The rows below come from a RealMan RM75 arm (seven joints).
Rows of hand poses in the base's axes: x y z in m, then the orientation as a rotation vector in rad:
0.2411, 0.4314, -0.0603, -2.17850, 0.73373, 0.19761
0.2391, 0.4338, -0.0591, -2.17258, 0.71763, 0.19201
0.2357, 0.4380, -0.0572, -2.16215, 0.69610, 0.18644
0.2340, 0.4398, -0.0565, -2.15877, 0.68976, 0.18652
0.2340, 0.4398, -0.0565, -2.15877, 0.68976, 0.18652
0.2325, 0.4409, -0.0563, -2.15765, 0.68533, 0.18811
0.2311, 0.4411, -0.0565, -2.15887, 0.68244, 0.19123
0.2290, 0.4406, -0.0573, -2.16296, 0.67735, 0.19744
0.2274, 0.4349, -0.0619, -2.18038, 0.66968, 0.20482
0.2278, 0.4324, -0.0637, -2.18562, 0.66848, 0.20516
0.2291, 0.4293, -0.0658, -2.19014, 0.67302, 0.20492
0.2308, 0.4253, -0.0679, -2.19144, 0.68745, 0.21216
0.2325, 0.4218, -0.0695, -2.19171, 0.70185, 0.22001
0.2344, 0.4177, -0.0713, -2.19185, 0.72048, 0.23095
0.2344, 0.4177, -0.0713, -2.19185, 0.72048, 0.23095
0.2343, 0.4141, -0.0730, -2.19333, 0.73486, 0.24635
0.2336, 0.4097, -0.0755, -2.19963, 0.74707, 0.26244
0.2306, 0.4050, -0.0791, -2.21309, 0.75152, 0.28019
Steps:
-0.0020, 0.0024, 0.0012, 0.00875, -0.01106, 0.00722
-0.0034, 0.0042, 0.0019, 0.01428, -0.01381, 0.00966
-0.0017, 0.0018, 0.0007, 0.00477, -0.00290, 0.00336
0.0000, 0.0000, 0.0000, 0.00000, 0.00000, 0.00000
-0.0015, 0.0011, 0.0002, 0.00242, -0.00078, 0.00321
-0.0014, 0.0002, -0.0002, 0.00010, 0.00121, 0.00333
-0.0021, -0.0005, -0.0008, -0.00154, 0.00289, 0.00664
-0.0016, -0.0057, -0.0046, -0.01322, 0.00438, 0.01234
0.0004, -0.0025, -0.0018, -0.00456, 0.00042, 0.00233
0.0013, -0.0031, -0.0021, -0.00542, 0.00212, -0.00192
0.0017, -0.0040, -0.0021, -0.00378, 0.01079, -0.00695
0.0017, -0.0035, -0.0016, -0.00279, 0.01108, -0.00699
0.0019, -0.0041, -0.0018, -0.00339, 0.01486, -0.00881
0.0000, 0.0000, 0.0000, 0.00000, 0.00000, 0.00000
-0.0001, -0.0036, -0.0017, -0.00288, 0.01656, -0.00413
-0.0007, -0.0044, -0.0025, -0.00673, 0.01681, -0.00102
-0.0030, -0.0047, -0.0036, -0.01092, 0.01591, 0.00679

